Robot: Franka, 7 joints.
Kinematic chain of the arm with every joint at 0, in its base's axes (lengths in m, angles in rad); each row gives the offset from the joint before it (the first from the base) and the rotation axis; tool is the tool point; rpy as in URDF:
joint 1: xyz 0 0 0.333 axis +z
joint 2: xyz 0 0 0 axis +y
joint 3: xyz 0 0 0.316 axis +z
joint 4: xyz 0.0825 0 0 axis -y
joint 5: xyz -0.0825 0 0.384 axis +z
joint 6: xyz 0 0 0 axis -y
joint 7: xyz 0.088 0 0 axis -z
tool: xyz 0 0 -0.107 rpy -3.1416 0 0
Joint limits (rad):
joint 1: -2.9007..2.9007
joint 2: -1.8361..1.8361
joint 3: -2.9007..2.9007
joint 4: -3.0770..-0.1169
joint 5: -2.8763..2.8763
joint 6: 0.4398..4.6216
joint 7: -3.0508..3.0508
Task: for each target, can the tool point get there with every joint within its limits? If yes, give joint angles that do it. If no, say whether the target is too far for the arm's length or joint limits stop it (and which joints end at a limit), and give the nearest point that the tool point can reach.
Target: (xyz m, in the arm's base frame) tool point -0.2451 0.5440 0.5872
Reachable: yes | joints 0.0289 -0.6527 1.4233 -1.8577 -0.9885 3.6667 -0.1412
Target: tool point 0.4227 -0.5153 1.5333
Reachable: no: too far | nearest point 0.2641 -0.3220 1.0830 | short by 0.515 m
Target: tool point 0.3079 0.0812 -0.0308
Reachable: yes | joints 1.4252 1.1635 -0.6774 -2.4386 -1.6275 2.5415 1.3334
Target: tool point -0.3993 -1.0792 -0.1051
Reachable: no: too far | nearest point -0.2782 -0.7519 0.0278 | short by 0.373 m
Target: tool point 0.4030 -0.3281 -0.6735
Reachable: no: too far | nearest point 0.3308 -0.2693 -0.3411 | short by 0.345 m
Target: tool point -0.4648 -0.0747 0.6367
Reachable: yes | joints 2.3408 -0.2208 0.8539 -1.6423 0.0361 1.2179 -2.5440
